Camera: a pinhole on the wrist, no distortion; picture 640 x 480 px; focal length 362.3 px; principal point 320.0 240.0 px. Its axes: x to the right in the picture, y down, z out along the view. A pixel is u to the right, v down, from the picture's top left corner.
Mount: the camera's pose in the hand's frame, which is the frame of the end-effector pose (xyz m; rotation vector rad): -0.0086 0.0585 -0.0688 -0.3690 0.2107 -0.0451
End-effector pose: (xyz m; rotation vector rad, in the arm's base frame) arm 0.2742 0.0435 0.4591 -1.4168 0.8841 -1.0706
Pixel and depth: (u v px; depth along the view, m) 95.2 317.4 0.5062
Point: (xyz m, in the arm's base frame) 0.6201 0.3253 0.0740
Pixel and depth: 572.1 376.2 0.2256
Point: 0.4160 -0.1395 0.2826
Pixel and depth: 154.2 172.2 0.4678
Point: 0.6535 0.2723 0.2881
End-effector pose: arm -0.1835 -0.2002 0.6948 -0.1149 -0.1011 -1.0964
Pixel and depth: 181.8 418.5 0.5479
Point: 0.2282 0.1720 1.0289
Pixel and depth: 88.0 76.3 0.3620
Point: -0.2175 0.0160 1.0324
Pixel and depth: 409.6 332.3 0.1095
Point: -0.0574 -0.1797 0.7107
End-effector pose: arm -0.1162 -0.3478 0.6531 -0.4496 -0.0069 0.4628
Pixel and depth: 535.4 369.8 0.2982
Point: -0.0320 0.0040 0.6437
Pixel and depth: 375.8 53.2 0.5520
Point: 0.0068 -0.0631 1.1129
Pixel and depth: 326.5 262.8 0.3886
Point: -0.1667 -0.0238 0.8020
